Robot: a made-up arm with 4 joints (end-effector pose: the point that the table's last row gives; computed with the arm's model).
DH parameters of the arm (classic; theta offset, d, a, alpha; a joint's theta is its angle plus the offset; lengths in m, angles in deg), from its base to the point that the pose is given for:
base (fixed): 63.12 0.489 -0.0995 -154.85
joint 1: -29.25 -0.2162 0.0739 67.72
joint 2: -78.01 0.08 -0.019 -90
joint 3: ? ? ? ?
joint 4: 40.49 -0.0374 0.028 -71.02
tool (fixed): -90.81 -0.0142 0 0
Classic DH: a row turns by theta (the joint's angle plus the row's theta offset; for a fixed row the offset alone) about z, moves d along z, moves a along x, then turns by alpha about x.
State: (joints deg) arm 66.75 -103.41 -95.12 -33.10
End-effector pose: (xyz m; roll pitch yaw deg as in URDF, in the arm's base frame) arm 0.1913 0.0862 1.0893 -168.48 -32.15 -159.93
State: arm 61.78 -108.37 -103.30 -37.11
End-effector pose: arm 0.1421 0.0588 1.1124 -174.21 -25.46 -161.31
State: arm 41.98 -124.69 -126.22 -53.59
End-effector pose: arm -0.0065 -0.0984 1.1432 155.07 -4.39 -157.79
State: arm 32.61 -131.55 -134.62 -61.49
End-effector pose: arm -0.0452 -0.1892 1.1269 138.86 3.94 -155.25
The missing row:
joint 3: 0 0.445 -0.003 -90
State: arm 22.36 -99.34 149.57 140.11
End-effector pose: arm 0.0154 -0.0768 1.1225 1.57 16.52 128.78
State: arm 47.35 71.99 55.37 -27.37
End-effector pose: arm 0.0312 0.0022 0.2252 11.10 18.50 -96.10
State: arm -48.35 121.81 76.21 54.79
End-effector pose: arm 0.0771 -0.1502 0.3056 98.32 -24.22 -17.96
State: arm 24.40 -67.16 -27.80 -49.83
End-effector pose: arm 0.0658 0.2257 1.0721 135.09 -25.59 -31.88
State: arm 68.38 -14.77 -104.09 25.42
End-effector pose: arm 0.4173 0.1600 0.5043 9.15 -50.61 86.09
